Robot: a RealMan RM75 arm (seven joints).
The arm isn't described. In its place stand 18 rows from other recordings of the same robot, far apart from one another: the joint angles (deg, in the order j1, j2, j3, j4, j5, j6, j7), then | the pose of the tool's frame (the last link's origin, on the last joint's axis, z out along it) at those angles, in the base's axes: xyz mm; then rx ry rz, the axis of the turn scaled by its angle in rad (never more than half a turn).
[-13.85 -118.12 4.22 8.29 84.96 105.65 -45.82] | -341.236 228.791 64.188 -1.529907 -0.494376 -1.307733
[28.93 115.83 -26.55 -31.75 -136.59 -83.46 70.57] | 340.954 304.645 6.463 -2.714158 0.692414 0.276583
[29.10 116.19 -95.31 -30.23 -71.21 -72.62 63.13] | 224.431 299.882 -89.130 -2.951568 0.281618 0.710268
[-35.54 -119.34 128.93 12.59 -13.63 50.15 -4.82] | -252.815 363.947 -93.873 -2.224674 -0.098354 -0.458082
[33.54 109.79 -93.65 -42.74 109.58 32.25 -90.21] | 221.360 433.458 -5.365 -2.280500 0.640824 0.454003
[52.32 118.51 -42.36 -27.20 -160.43 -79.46 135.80] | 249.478 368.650 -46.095 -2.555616 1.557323 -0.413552
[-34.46 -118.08 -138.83 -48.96 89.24 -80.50 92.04] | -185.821 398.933 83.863 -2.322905 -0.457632 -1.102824
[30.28 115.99 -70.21 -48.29 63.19 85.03 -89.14] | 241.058 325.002 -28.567 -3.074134 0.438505 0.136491
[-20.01 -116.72 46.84 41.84 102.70 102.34 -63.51] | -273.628 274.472 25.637 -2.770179 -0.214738 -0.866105
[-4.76 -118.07 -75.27 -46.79 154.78 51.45 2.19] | -303.526 317.232 34.698 -1.419848 -0.470689 -0.719620
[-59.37 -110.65 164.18 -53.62 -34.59 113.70 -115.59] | -172.096 400.924 158.972 -2.470097 -1.042981 -1.087312
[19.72 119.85 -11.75 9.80 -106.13 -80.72 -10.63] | 302.385 233.372 -88.821 -2.127469 0.005025 0.619637
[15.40 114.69 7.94 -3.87 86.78 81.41 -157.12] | 400.896 255.370 61.581 -1.500551 0.530857 0.677680
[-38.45 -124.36 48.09 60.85 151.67 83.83 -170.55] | -234.388 372.847 4.912 -1.946486 -1.981159 -0.043754
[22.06 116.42 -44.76 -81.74 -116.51 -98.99 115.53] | 221.085 321.153 118.587 -2.611133 0.715040 0.385991
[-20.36 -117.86 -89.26 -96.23 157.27 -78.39 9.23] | -185.275 336.441 21.495 -2.196255 -1.051736 0.283886
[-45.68 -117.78 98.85 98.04 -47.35 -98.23 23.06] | -26.595 288.461 -30.031 -2.981295 -0.274478 0.454774
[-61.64 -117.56 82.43 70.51 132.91 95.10 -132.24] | -9.910 367.449 -25.394 -3.042916 -0.043392 0.425203
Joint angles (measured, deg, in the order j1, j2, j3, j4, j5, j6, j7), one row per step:
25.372, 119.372, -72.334, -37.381, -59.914, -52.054, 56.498
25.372, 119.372, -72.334, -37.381, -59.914, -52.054, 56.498
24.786, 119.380, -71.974, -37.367, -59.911, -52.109, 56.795
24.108, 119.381, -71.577, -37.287, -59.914, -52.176, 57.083
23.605, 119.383, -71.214, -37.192, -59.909, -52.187, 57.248
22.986, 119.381, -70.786, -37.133, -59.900, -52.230, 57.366
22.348, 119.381, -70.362, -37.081, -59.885, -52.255, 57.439
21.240, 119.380, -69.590, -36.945, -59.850, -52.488, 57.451
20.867, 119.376, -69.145, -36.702, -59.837, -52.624, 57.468
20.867, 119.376, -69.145, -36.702, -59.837, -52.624, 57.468
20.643, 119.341, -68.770, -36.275, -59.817, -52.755, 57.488
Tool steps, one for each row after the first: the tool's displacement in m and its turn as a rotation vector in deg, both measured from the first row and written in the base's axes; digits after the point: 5 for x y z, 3 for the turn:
0.00000, 0.00000, 0.00000, 0.000, 0.000, 0.000
0.00448, -0.00217, 0.00124, 0.148, 0.398, -0.878
0.00990, -0.00490, 0.00246, 0.294, 0.802, -1.902
0.01424, -0.00691, 0.00353, 0.473, 1.082, -2.735
0.01925, -0.00940, 0.00498, 0.738, 1.357, -3.634
0.02436, -0.01202, 0.00642, 1.030, 1.591, -4.537
0.03299, -0.01700, 0.00890, 1.534, 2.000, -5.942
0.03685, -0.01902, 0.00985, 1.727, 2.256, -6.623
0.03685, -0.01902, 0.00985, 1.727, 2.256, -6.623
0.04042, -0.02074, 0.01019, 1.779, 2.492, -7.279

